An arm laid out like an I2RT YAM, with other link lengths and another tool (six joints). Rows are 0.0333 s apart.
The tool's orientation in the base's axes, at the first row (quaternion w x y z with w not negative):
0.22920 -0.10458 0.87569 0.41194
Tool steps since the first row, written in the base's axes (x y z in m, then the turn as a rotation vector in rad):
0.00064 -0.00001 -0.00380 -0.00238 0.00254 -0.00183
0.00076 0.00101 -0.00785 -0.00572 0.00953 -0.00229
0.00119 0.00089 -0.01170 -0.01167 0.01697 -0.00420
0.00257 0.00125 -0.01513 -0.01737 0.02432 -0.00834
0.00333 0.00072 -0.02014 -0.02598 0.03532 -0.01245
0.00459 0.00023 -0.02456 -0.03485 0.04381 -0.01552
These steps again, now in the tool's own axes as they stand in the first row. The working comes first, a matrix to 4 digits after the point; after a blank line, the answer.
The tool's axes in the first row as the columns of a matrix, in the base's axes (used below as rounded here):
-0.8731 -0.3720 0.3153
0.0057 0.6387 0.7694
-0.4876 0.6735 -0.5555

0.00129 -0.00280 0.00230 0.00298 0.00128 0.00222
0.00317 -0.00492 0.00538 0.00617 0.00667 0.00680
0.00467 -0.00775 0.00756 0.01233 0.01235 0.01171
0.00514 -0.01035 0.01018 0.01937 0.01638 0.01787
0.00692 -0.01434 0.01279 0.02896 0.02384 0.02590
0.00797 -0.01810 0.01527 0.03824 0.03049 0.03134

